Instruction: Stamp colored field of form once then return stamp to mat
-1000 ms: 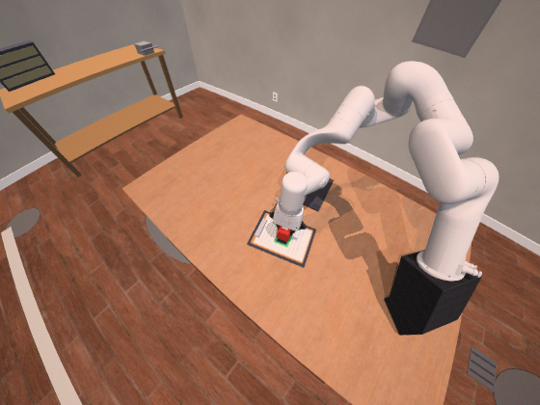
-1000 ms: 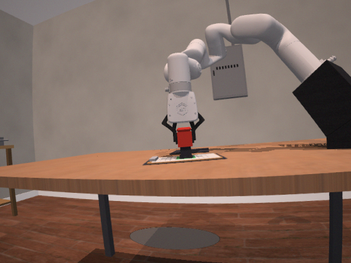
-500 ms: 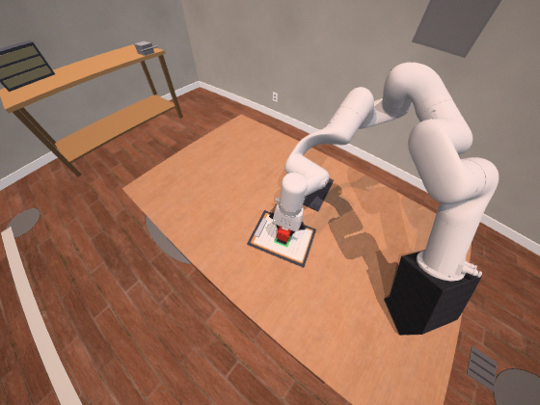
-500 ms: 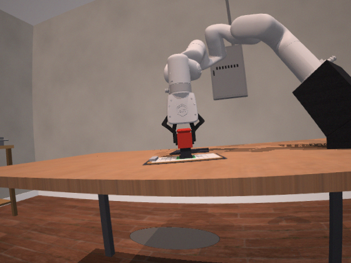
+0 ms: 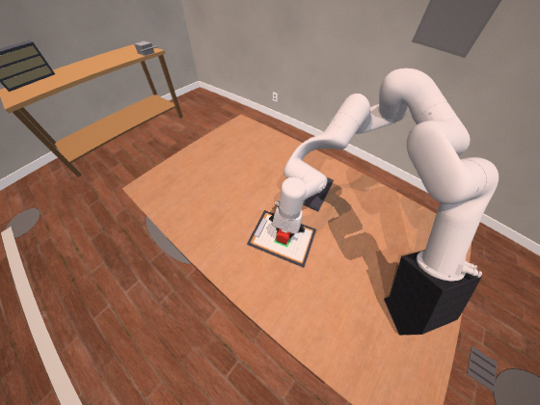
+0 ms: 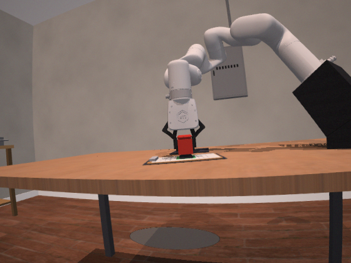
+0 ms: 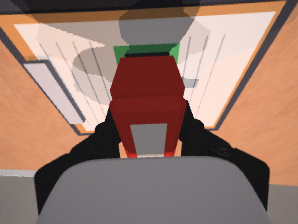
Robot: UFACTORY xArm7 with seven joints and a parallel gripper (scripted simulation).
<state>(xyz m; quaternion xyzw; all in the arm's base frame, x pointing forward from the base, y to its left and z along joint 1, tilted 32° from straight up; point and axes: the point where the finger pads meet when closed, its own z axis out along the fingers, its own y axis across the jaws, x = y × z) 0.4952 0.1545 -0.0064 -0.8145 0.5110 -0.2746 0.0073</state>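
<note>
Right now my hand is 10 mm above the red stamp. The rest, counted from my hand: dark mat (290 mm to the right, 80 mm ahead, 40 mm below); then form (40 mm below, 10 mm to the left, 10 mm ahead); then black stamp base (30 mm below).
</note>
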